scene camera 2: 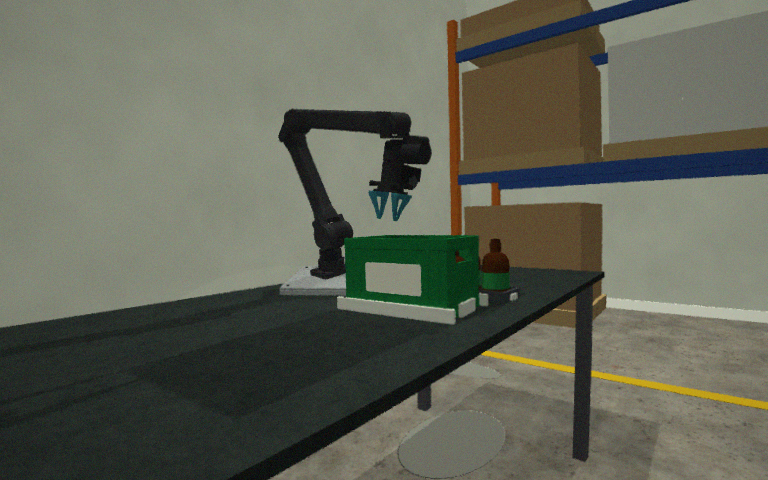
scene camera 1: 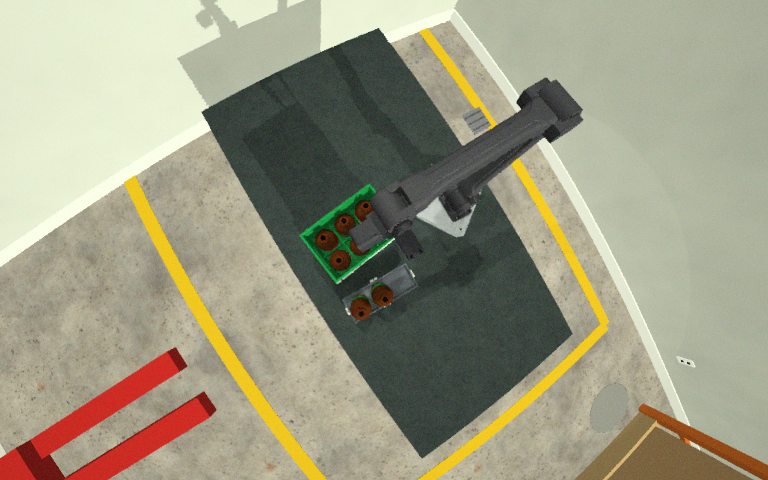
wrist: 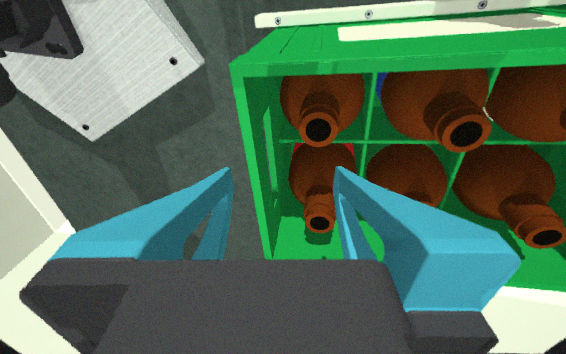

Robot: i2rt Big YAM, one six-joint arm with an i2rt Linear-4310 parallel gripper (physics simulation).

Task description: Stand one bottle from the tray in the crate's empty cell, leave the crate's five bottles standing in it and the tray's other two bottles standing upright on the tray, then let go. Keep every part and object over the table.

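Frame: origin at the arm's base, x ahead, y left, z up, level; centimetres.
Seen in the pictures: gripper, fingertip midpoint: (scene camera 2: 387, 219) (wrist: 283, 177); arm's base, link origin: (scene camera 2: 332, 272) (scene camera 1: 454, 205).
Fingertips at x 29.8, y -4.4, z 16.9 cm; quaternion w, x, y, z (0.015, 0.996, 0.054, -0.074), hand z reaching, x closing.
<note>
Offsets run from my fingertips to a thing's top centre.
The green crate @(dx +11.0, dy -2.9, dz -4.3 cm) (scene camera 1: 318, 259) (scene camera 2: 436, 277) (wrist: 300, 52) holds brown bottles in two rows of three, one per cell in the wrist view, and they appear upright. The bottle @(dx +1.6, dy +0.2, dz -5.5 cm) (wrist: 322, 95) in the upper-left cell there is hidden under the wrist in scene camera 1. Below it in the wrist view is another bottle @(dx +3.3, dy -8.7, dz -5.5 cm) (wrist: 320, 172). My gripper (scene camera 2: 387, 218) (wrist: 283, 177) is partly open with nothing between its fingers, above the crate's robot-side end and clear of the rim. Two bottles @(dx +20.6, dy +20.9, dz -5.8 cm) (scene camera 1: 360, 308) @(dx +11.9, dy +20.7, dz -5.8 cm) (scene camera 1: 382, 295) stand upright on the grey tray (scene camera 1: 403, 278) (scene camera 2: 498, 295), whose third place is bare.
The arm's pale base plate (scene camera 1: 453, 223) (scene camera 2: 317, 283) (wrist: 125, 60) is beside the crate's end. White strips (scene camera 2: 396, 310) (wrist: 320, 17) run along the crate's foot. The tray stands close to one long side of the crate. The table edge (scene camera 2: 362, 403) runs past the crate's far end.
</note>
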